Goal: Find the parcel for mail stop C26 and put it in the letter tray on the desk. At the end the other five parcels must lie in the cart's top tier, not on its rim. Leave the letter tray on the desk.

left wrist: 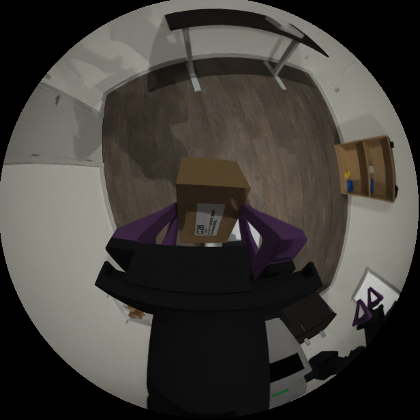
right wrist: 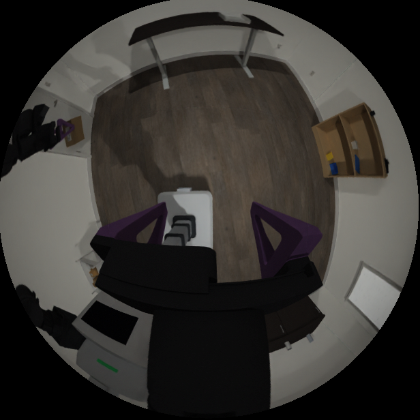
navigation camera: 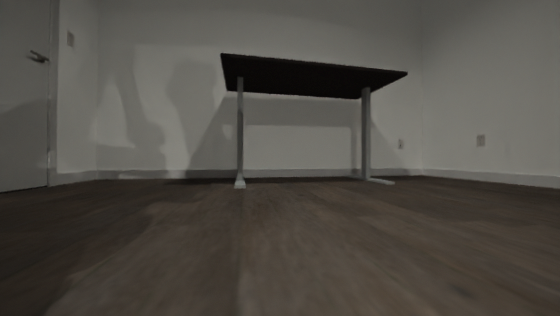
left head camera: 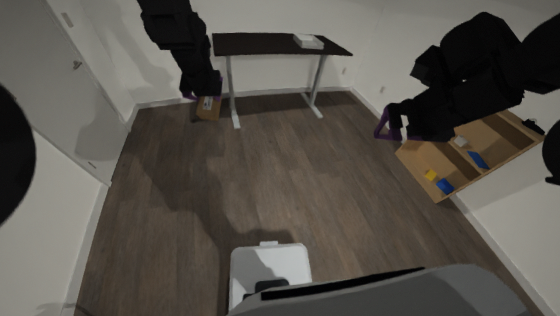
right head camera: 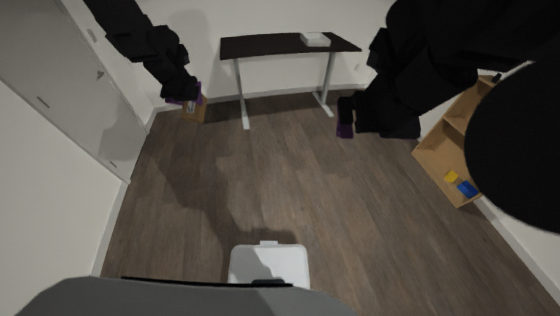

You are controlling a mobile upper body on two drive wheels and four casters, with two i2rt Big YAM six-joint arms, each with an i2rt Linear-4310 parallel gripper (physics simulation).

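Places are measured from the left arm's base along level axes (x left, y up, z ahead), in metres.
Pixels of known places: left gripper, fingertip midpoint: (left head camera: pixel 209 100) (right head camera: pixel 193 103); right gripper, fingertip midpoint: (left head camera: pixel 391 136) (right head camera: pixel 358 133).
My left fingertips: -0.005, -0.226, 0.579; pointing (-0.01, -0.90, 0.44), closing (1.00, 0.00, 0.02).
Observation:
Ahead of a thing's pixels: the offset from my left fingertips to its top centre, as dx, dy, dz.
A brown parcel @(+0.003, +0.034, +0.000) (left head camera: pixel 210 113) (right head camera: pixel 196 114) (left wrist: pixel 207 172) (right wrist: pixel 77 131) is held in the air by my left gripper (left head camera: pixel 204 96) (right head camera: pixel 184 99) (left wrist: pixel 208 206) (right wrist: pixel 69 130), shut on its sides. Its label starts with C2; I cannot tell the last character surely. My right gripper (left head camera: pixel 400 138) (right head camera: pixel 371 134) (right wrist: pixel 208 206) is open and empty. The white letter tray @(-0.733, -0.169, +1.655) (left head camera: pixel 308 42) (right head camera: pixel 315 41) (right wrist: pixel 235 18) stands on the right part of the dark desk (left head camera: pixel 255 45) (right head camera: pixel 260 46) (navigation camera: pixel 310 77), beyond both grippers. Small brown parcels (left wrist: pixel 136 313) (right wrist: pixel 94 273) show in the white cart at lower left in the wrist views.
A wooden shelf unit (left head camera: pixel 417 167) (right head camera: pixel 440 156) with small yellow, blue and white things is at the right. A grey door (left head camera: pixel 45 75) is at the left. Dark cabinets (left wrist: pixel 310 315) (right wrist: pixel 295 325) show at lower right in the wrist views. Floor lies between my base and the desk.

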